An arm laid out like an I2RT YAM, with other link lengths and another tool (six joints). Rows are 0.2 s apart.
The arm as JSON. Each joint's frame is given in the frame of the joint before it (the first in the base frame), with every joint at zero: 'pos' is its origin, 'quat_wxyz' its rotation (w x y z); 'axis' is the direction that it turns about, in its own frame. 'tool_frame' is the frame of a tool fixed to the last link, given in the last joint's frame.
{
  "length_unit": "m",
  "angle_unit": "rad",
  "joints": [
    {
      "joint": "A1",
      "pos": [
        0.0,
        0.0,
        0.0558
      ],
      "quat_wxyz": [
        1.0,
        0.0,
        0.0,
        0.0
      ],
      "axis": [
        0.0,
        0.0,
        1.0
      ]
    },
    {
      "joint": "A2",
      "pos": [
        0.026,
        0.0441,
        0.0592
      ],
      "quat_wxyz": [
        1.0,
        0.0,
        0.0,
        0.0
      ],
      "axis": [
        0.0,
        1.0,
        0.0
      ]
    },
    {
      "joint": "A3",
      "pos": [
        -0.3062,
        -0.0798,
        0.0
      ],
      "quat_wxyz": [
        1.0,
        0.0,
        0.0,
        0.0
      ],
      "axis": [
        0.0,
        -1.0,
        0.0
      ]
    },
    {
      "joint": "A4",
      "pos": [
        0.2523,
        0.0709,
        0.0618
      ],
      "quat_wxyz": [
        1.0,
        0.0,
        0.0,
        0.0
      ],
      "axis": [
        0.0,
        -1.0,
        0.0
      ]
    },
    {
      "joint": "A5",
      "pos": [
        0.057,
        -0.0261,
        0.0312
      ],
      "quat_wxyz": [
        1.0,
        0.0,
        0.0,
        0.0
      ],
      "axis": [
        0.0,
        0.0,
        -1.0
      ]
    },
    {
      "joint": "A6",
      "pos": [
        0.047,
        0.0,
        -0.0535
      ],
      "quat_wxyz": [
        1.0,
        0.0,
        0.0,
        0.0
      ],
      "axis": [
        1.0,
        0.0,
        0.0
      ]
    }
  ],
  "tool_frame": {
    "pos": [
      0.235,
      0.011,
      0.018
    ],
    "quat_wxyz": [
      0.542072,
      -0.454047,
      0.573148,
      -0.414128
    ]
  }
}
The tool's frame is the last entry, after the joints.
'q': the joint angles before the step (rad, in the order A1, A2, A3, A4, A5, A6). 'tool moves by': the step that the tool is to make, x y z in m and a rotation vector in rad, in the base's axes. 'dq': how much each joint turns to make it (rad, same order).
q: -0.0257 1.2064 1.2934 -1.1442 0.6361 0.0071
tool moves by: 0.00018 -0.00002 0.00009 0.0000 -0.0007 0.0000
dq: -0.0001 0.0000 0.0000 0.0008 -0.0001 -0.0001
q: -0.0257 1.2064 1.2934 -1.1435 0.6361 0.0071
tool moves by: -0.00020 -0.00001 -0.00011 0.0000 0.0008 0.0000
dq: -0.0001 0.0000 0.0000 -0.0007 0.0000 -0.0001
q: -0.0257 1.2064 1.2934 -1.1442 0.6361 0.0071
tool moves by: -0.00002 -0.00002 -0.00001 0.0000 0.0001 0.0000
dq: -0.0001 0.0000 0.0000 0.0000 -0.0001 -0.0001
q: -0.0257 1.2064 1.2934 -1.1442 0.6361 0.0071
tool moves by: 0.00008 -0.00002 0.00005 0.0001 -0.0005 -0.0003
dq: 0.0000 0.0000 0.0000 0.0003 0.0000 0.0004
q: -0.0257 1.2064 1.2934 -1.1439 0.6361 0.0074
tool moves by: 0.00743 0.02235 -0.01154 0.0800 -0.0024 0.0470
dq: 0.0012 -0.0004 0.0007 -0.0004 -0.0922 -0.0006
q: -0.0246 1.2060 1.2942 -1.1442 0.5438 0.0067
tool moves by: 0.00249 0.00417 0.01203 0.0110 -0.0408 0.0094
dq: 0.0027 -0.0210 0.0193 0.0000 -0.0137 0.0004
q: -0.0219 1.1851 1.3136 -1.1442 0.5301 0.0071
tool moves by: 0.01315 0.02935 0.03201 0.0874 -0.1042 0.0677
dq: 0.0057 -0.0317 0.0893 -0.0184 -0.1087 0.0000
